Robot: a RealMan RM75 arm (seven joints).
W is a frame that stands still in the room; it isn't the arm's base.
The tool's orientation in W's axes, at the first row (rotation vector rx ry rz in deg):
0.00 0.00 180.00
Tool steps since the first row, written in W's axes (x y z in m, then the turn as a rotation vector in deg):
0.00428 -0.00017 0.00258 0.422 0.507 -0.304
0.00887 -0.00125 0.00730 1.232 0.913 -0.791
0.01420 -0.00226 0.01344 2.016 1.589 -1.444
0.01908 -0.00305 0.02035 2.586 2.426 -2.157
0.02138 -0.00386 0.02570 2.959 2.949 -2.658
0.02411 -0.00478 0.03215 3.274 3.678 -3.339
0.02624 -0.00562 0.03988 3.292 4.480 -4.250
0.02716 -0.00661 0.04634 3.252 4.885 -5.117
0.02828 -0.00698 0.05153 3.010 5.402 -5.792
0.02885 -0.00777 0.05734 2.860 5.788 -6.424
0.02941 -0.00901 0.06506 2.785 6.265 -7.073
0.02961 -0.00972 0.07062 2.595 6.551 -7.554
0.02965 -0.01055 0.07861 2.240 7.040 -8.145
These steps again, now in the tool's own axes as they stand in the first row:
-0.00428 0.00017 0.00258 -0.422 -0.507 -0.304
-0.00887 0.00125 0.00730 -1.232 -0.913 -0.791
-0.01420 0.00226 0.01344 -2.016 -1.589 -1.444
-0.01908 0.00305 0.02035 -2.586 -2.426 -2.157
-0.02138 0.00386 0.02570 -2.959 -2.949 -2.658
-0.02411 0.00478 0.03215 -3.274 -3.678 -3.339
-0.02624 0.00562 0.03988 -3.292 -4.480 -4.250
-0.02716 0.00661 0.04634 -3.252 -4.885 -5.117
-0.02828 0.00698 0.05153 -3.010 -5.402 -5.792
-0.02885 0.00777 0.05734 -2.860 -5.788 -6.424
-0.02941 0.00901 0.06506 -2.785 -6.265 -7.073
-0.02961 0.00972 0.07062 -2.595 -6.551 -7.554
-0.02965 0.01055 0.07861 -2.240 -7.040 -8.145

